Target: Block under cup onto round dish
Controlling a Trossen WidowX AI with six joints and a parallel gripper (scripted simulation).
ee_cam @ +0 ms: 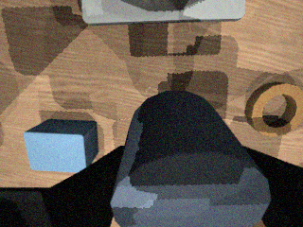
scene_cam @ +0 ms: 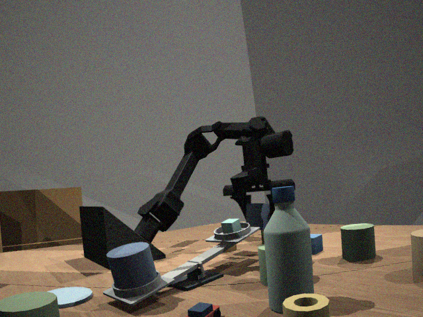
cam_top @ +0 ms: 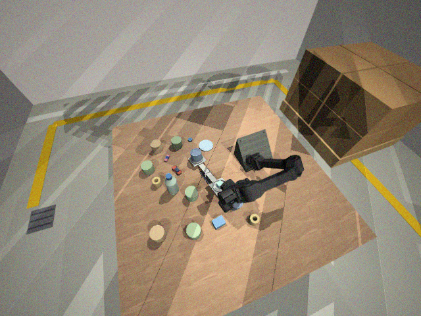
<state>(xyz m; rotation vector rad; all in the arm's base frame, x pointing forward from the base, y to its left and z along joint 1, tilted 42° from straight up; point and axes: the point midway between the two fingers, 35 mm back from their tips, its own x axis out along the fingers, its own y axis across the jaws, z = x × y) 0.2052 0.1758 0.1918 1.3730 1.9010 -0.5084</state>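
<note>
Right now the pale blue round dish is 480 mm to the right of my gripper tip, 80 mm below it and 40 mm ahead of it. From my gripper tip the other things lie so: balance 230 mm to the right, 90 mm ahead, 60 mm below; blue-grey cup 20 mm to the left, 10 mm behind, 10 mm above; balance beam 230 mm to the right, 90 mm ahead, 40 mm below.
</note>
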